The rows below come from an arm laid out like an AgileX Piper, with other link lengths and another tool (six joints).
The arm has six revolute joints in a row. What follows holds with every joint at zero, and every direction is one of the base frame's.
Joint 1 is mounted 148.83 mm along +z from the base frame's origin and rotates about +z.
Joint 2 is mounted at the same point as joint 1 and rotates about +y.
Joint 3 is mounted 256.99 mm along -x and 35.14 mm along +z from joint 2 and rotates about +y.
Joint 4 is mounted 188.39 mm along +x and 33.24 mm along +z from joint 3 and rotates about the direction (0.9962, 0, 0.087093).
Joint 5 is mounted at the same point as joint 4 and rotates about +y.
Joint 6 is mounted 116.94 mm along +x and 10.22 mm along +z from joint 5 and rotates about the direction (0.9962, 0, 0.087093).
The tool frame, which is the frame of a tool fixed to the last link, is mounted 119.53 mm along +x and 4 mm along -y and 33.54 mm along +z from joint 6; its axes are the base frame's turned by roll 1.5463, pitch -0.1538 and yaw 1.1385 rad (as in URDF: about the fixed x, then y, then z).
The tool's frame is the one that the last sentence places.
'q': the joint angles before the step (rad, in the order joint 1, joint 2, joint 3, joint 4, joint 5, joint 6). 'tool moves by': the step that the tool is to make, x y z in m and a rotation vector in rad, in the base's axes. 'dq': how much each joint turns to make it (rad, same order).
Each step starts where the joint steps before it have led.
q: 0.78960, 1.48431, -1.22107, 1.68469, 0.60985, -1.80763
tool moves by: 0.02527, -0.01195, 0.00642, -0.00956, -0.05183, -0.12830
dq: 0.00017, -0.02540, -0.00251, 0.00670, -0.13269, -0.03377
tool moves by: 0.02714, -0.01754, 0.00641, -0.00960, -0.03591, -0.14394
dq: 0.00058, -0.02635, -0.00103, 0.01009, -0.14750, -0.02463
